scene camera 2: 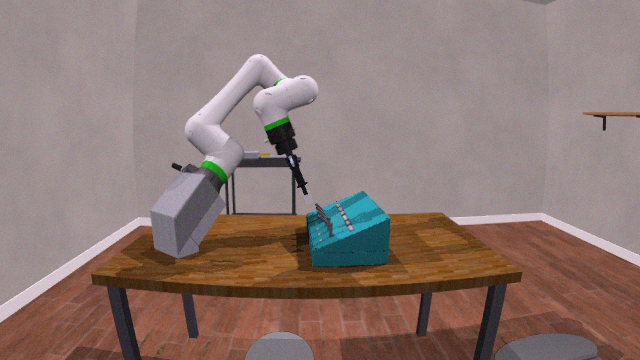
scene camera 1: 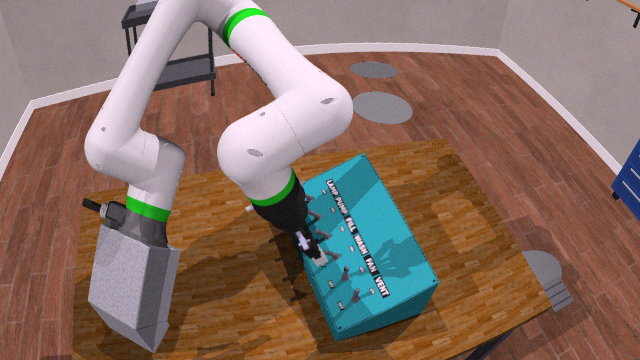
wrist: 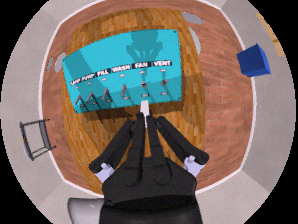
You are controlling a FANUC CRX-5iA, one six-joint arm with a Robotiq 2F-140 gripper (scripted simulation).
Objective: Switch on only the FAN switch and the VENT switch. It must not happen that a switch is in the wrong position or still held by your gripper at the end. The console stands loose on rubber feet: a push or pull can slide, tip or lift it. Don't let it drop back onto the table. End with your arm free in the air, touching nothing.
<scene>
In view: the gripper [scene camera 1: 321,261] and a teal console [scene camera 1: 364,226].
The teal console is seen too in scene camera 2 [scene camera 2: 361,229] and in the wrist view [wrist: 103,67]. The gripper shows as well in the wrist view [wrist: 145,105].
</scene>
